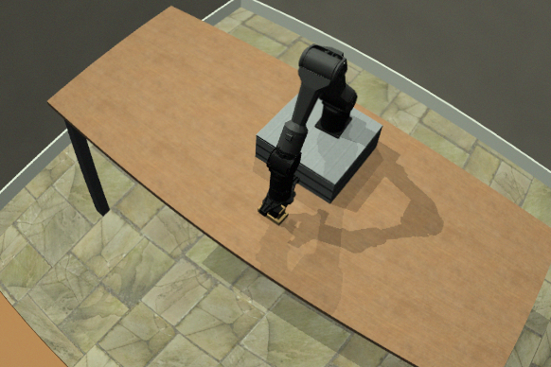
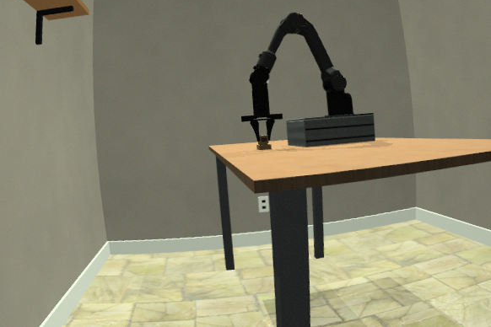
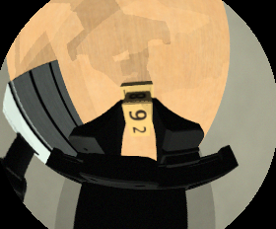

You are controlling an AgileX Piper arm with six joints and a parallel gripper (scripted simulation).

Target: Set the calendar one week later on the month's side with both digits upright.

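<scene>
Now: hand right at the digit cube. The rest, counted from my hand: tan calendar tray (20 mm to the right, 30 mm below); then wooden cube (30 mm to the right, 10 mm below).
</scene>
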